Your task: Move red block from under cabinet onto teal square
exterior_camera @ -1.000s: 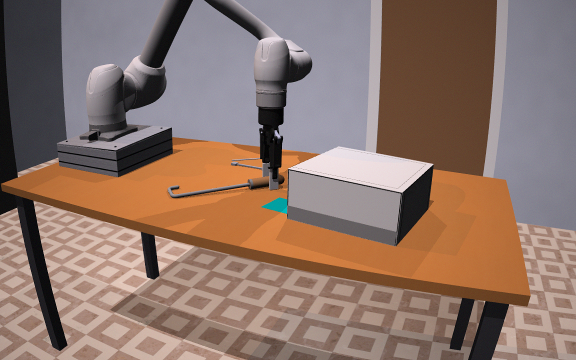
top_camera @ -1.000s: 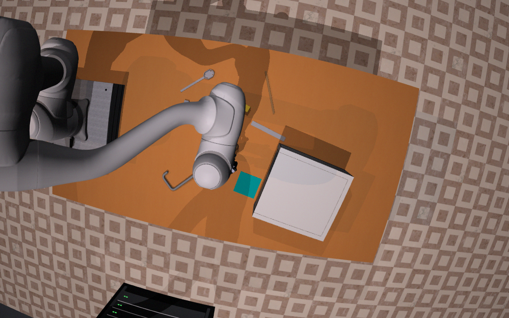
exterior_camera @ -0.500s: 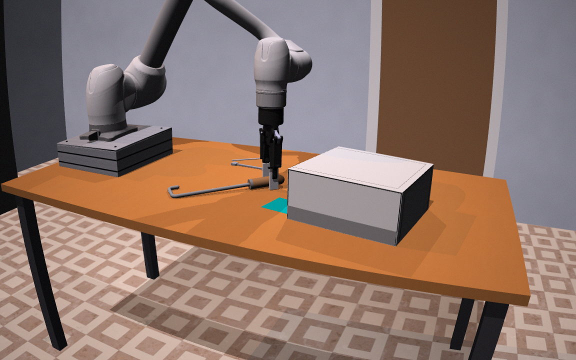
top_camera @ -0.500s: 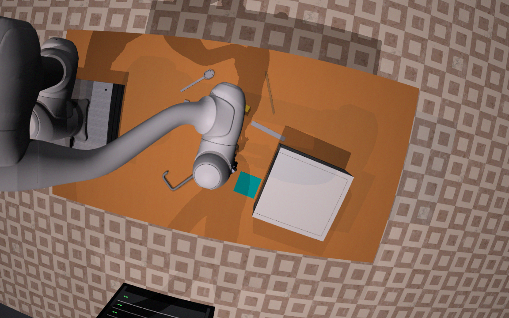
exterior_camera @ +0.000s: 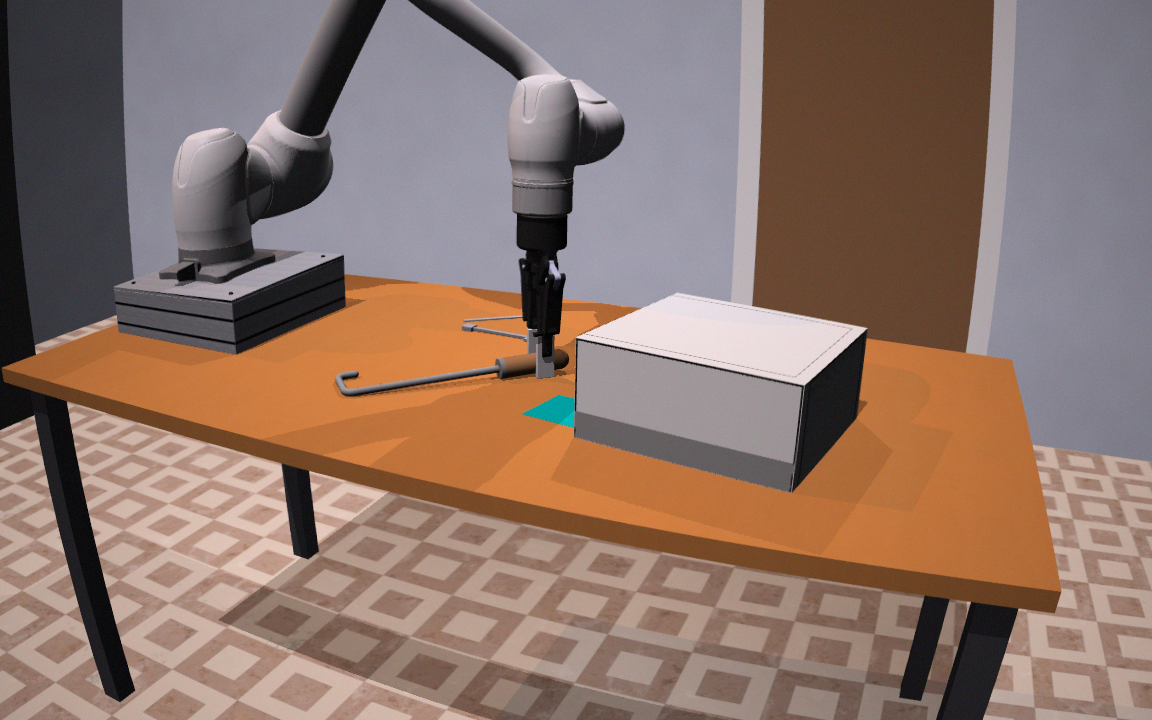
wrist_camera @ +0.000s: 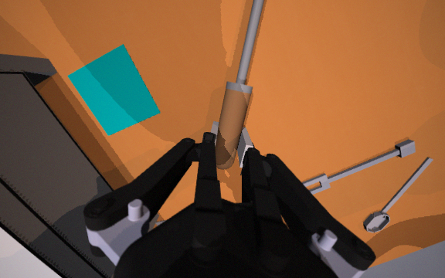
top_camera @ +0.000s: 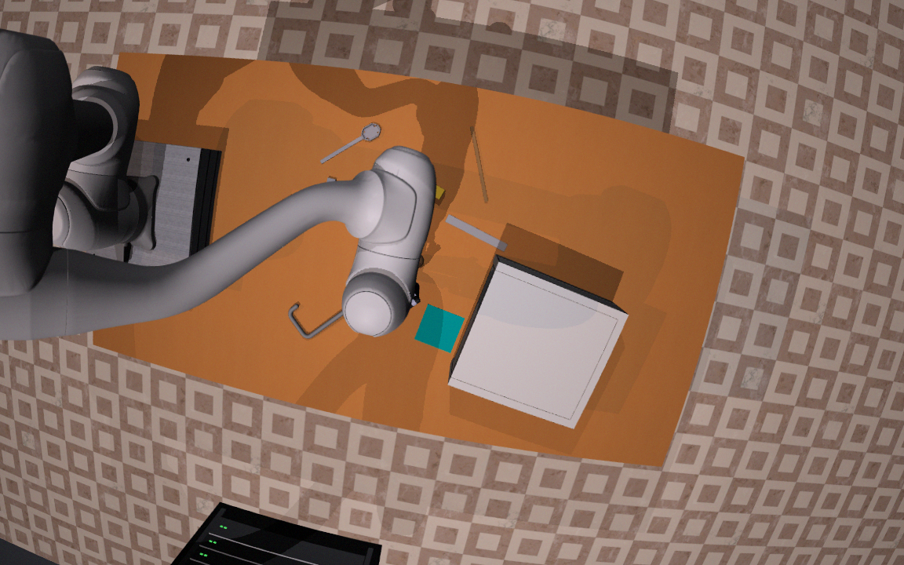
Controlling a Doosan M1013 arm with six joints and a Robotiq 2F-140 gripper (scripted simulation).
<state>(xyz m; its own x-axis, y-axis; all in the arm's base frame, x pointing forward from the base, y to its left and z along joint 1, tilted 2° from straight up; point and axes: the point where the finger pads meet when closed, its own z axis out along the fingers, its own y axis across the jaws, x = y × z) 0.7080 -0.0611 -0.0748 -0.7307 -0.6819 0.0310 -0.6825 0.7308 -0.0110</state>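
Now: hand 16 cm to the right of the forked tool, 13 cm past it and 3 cm above it. From my hand the other things lie so: flat grey bar 15 cm ahead, 10 cm to the left, 3 cm below; then teal square 13 cm to the right, 9 cm ahead, 3 cm below; then hook tool 13 cm behind, 7 cm to the right, 2 cm below.
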